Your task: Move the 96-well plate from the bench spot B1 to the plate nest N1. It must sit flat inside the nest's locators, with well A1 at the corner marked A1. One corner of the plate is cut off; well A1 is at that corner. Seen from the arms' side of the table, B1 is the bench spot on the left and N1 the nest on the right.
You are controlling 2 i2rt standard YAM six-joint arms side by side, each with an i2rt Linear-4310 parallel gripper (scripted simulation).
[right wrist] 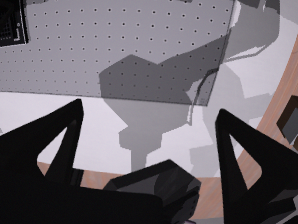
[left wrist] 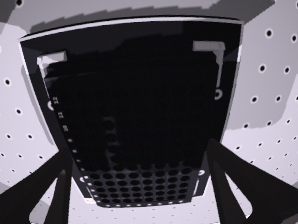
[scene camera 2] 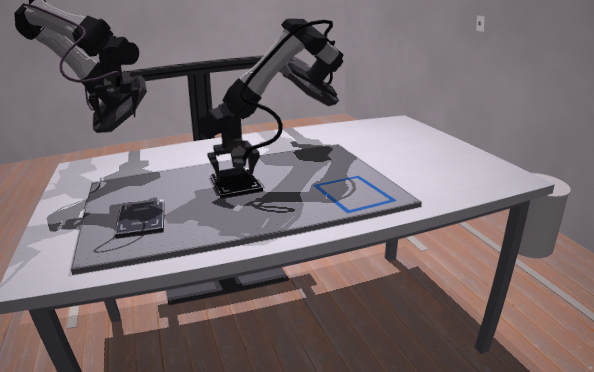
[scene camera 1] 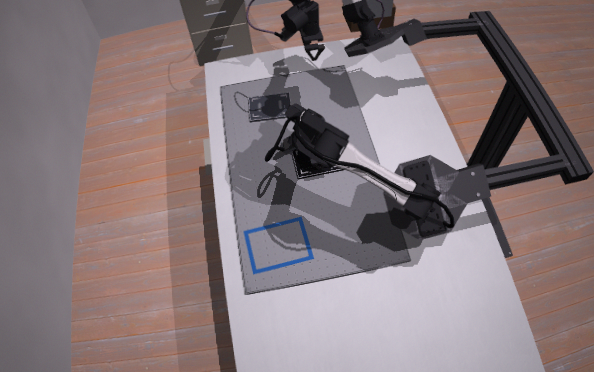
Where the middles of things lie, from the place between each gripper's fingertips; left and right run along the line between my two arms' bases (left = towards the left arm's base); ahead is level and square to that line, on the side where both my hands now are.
Scene:
My left gripper is now 1 cm above the black 96-well plate (left wrist: 137, 162). From my left hand the other things lie so: nest N1 (scene camera 2: 153, 213): 14 cm ahead, 27 cm to the right, 2 cm below.
Now: the black 96-well plate 31 cm to the left of my right hand, 22 cm below it and 3 cm ahead of it. Also, from my right hand: nest N1: 23 cm below, 17 cm ahead, 4 cm to the left.

